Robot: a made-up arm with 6 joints.
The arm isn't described. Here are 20 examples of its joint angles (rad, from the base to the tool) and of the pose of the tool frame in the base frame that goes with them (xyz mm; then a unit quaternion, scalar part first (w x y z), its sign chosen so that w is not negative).
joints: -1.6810 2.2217 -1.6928 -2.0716 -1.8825 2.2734
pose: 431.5 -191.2 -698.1 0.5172 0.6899 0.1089 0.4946
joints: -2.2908 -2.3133 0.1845 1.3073 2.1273 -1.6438
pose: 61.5 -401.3 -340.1 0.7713 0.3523 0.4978 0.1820
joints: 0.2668 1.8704 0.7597 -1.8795 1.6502 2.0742
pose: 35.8 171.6 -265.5 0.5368 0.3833 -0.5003 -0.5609
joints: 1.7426 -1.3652 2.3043 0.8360 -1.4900 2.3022
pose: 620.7 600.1 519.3 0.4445 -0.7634 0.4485 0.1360
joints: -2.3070 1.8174 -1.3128 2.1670 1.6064 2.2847
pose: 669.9 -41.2 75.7 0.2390 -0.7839 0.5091 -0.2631
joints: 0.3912 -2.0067 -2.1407 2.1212 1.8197 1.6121
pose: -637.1 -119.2 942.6 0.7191 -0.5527 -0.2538 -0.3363
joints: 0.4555 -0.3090 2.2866 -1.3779 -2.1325 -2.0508
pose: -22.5 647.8 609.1 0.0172 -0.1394 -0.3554 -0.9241
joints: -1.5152 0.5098 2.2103 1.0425 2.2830 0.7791
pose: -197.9 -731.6 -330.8 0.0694 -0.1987 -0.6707 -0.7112
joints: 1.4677 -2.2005 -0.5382 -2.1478 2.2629 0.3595
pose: -117.4 37.4 350.5 0.4692 -0.1649 0.8080 0.3159
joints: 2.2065 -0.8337 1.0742 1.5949 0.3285 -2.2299
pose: 283.4 119.0 -543.6 0.5211 0.5271 0.4970 0.4512
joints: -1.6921 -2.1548 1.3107 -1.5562 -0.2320 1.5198
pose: 691.6 -405.1 30.8 0.6097 -0.2880 -0.1735 0.7178
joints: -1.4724 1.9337 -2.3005 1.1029 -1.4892 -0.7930
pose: 83.2 -651.2 176.7 0.1539 0.4410 -0.0967 -0.8789
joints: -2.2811 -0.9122 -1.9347 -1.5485 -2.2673 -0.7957
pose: -154.2 -435.6 -295.5 0.3640 0.2015 0.4244 0.8042
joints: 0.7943 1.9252 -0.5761 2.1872 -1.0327 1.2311
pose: 576.9 -219.4 337.8 0.0281 -0.2634 0.8695 0.4169
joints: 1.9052 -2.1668 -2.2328 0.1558 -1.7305 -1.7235
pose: 243.5 658.6 252.6 0.8653 -0.0814 0.2991 0.3938
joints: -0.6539 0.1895 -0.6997 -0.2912 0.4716 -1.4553
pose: -78.6 -165.3 893.7 0.9840 -0.0446 0.1495 -0.0866
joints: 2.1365 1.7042 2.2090 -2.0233 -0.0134 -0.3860
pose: -9.3 534.0 -272.4 0.3862 -0.3420 0.6040 -0.6075
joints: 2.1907 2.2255 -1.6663 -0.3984 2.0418 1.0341
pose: 642.0 825.8 -47.6 0.1872 0.7244 -0.6192 0.2383
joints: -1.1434 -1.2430 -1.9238 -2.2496 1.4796 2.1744
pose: -718.1 -993.3 255.8 0.8213 -0.2345 -0.4055 -0.3257
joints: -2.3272 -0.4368 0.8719 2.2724 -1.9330 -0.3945
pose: -36.0 -234.7 -210.0 0.8362 0.5228 -0.0765 -0.1471
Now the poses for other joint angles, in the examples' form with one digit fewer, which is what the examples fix.
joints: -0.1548 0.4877 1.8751 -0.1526 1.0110 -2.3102
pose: 153 -217 38 0.479 0.783 -0.299 0.263
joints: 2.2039 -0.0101 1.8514 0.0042 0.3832 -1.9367
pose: -18 1 114 0.971 0.143 0.171 0.091
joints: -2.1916 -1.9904 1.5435 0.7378 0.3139 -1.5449
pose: -193 -140 13 0.617 0.170 -0.106 -0.761
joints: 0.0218 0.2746 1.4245 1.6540 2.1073 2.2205
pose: -356 -478 748 0.249 0.241 0.894 -0.283
